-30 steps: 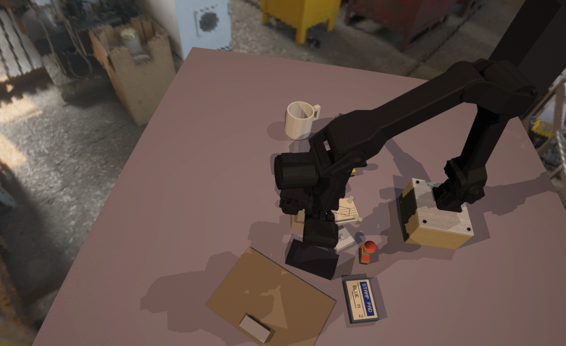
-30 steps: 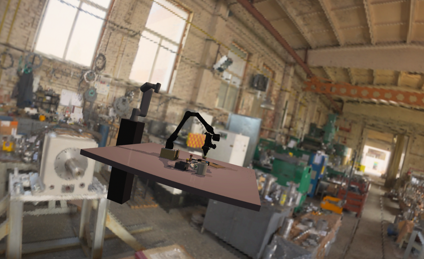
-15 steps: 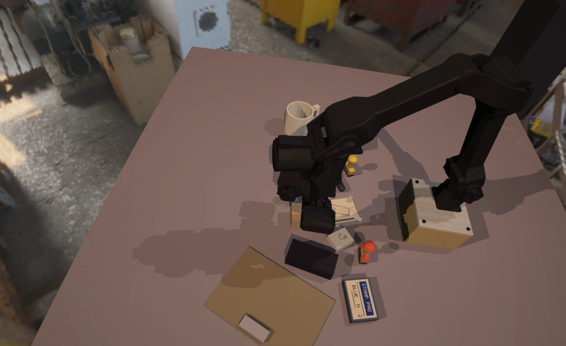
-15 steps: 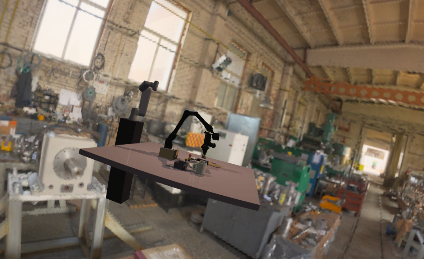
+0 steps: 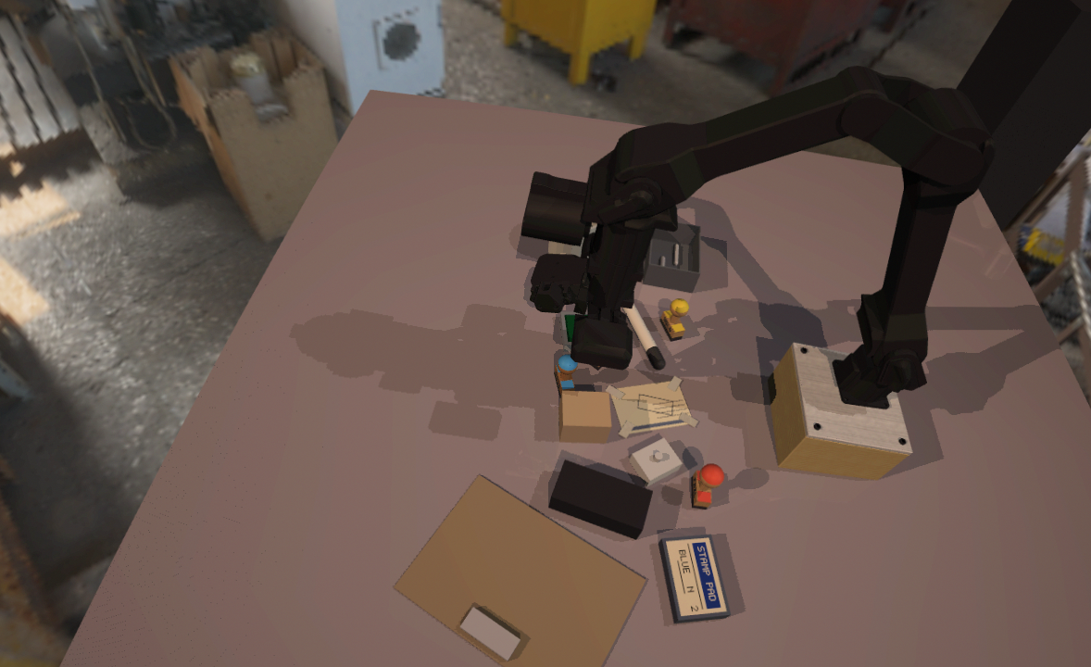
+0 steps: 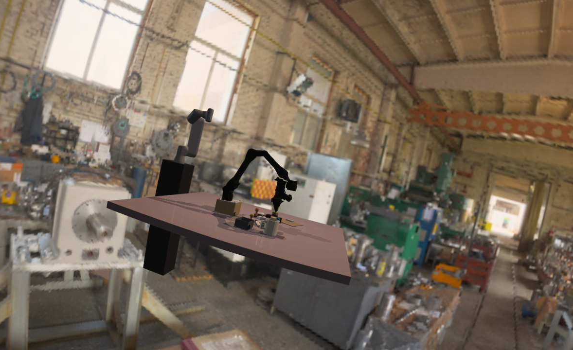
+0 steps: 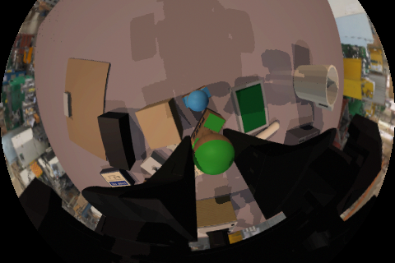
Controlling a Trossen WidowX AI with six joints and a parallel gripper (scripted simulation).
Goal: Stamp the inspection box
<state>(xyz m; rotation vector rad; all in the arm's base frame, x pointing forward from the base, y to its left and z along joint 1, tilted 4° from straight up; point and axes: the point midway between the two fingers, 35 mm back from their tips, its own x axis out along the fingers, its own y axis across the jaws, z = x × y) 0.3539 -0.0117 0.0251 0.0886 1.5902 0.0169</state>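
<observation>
Now: the green ink pad 10 cm below my gripper tip, 9 cm to the right of it and 1 cm behind it. From my gripper tip the other things lie so: brown box 8 cm below, 6 cm to the left; blue-knobbed stamp 8 cm below, 2 cm ahead; green-knobbed PASS stamp 1 cm below.
</observation>
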